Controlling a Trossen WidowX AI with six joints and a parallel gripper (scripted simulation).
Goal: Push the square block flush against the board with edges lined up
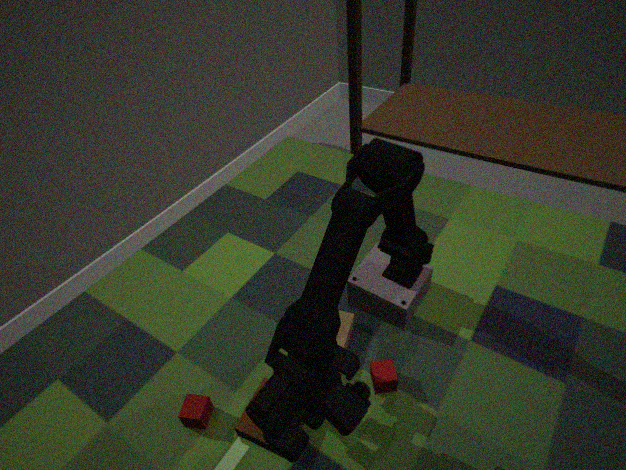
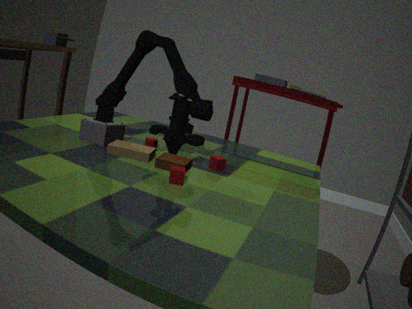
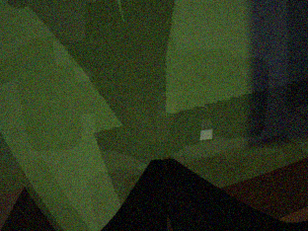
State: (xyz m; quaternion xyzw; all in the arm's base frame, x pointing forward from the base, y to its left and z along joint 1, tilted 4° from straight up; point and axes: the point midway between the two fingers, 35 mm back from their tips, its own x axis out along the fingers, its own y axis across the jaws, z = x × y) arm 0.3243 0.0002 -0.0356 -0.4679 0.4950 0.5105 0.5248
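Right now the dark brown square block is 70 mm to the right of my gripper tip, 40 mm ahead of it and 10 mm above it. Round my gripper tip: tan board: 120 mm behind, 70 mm to the right, 10 mm above.
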